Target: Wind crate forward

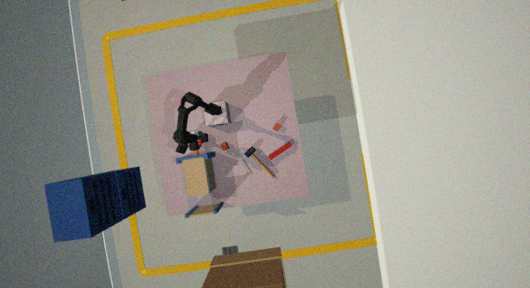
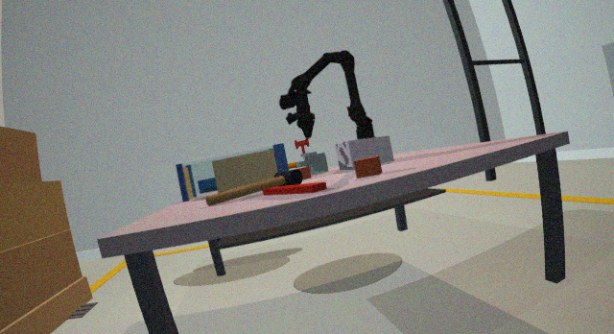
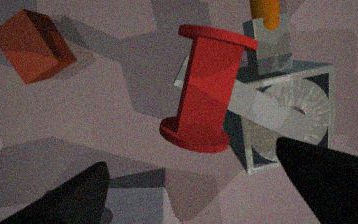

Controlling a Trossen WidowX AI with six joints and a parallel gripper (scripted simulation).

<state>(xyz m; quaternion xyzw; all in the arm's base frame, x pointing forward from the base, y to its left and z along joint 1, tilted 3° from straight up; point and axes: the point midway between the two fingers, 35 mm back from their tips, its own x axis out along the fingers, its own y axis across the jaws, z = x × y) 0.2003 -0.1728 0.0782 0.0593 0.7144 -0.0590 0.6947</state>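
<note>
Right now my gripper tip is 3 cm short of the red knob, 2 cm to the left of it and 3 cm above it. The rest, counted from my gripper tip: grey winch: 5 cm behind, 10 cm to the right, 13 cm below; blue steel frame: 12 cm ahead, 10 cm to the right, 6 cm below; winch handle: 4 cm to the right, 6 cm below.
</note>
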